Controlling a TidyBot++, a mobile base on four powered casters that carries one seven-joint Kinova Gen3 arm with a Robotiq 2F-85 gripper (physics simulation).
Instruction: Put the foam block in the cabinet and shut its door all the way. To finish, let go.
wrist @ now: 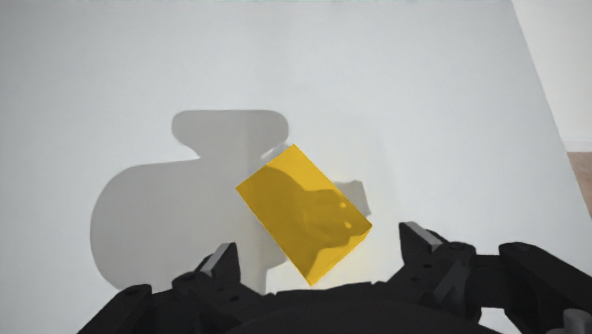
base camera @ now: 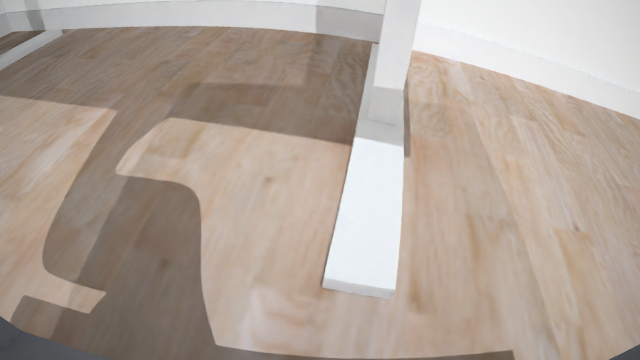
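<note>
The yellow foam block lies on a white table top in the wrist view, turned at a slant to the gripper. My gripper is open, with its two fingertips wide apart. It is above the table, with the block between and a little beyond the fingertips in the picture; they do not touch it. The gripper's shadow falls on the block and the table. The cabinet and its door do not show in either view.
In the base camera view a white table leg stands on a long white foot on the wooden floor. Another white bar lies at the far left. White walls with a skirting board stand behind.
</note>
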